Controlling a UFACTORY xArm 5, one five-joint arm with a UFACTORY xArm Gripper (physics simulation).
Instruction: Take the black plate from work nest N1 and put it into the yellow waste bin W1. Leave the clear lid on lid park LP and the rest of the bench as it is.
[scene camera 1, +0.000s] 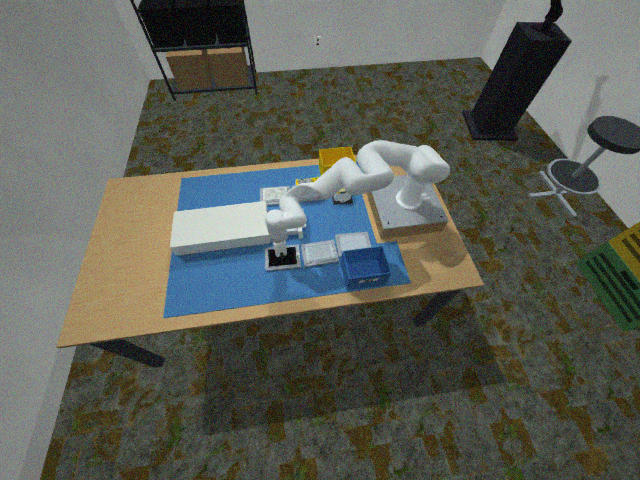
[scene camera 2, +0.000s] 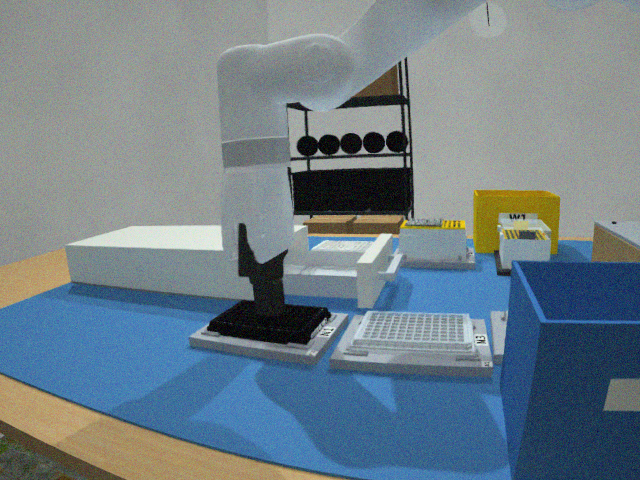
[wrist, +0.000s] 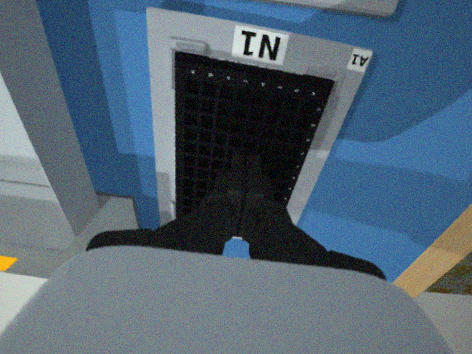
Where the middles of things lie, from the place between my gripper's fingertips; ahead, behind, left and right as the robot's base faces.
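Labels:
The drawer (scene camera 2: 357, 275), measured from my hand, is 190 mm to the right, 50 mm ahead and 10 mm above. There's a white plate (scene camera 2: 390, 333) too, and from my hand that one's 30 mm to the right, 170 mm behind and 10 mm below. As for the black plate (scene camera 2: 298, 324), my hand is 10 mm above it.

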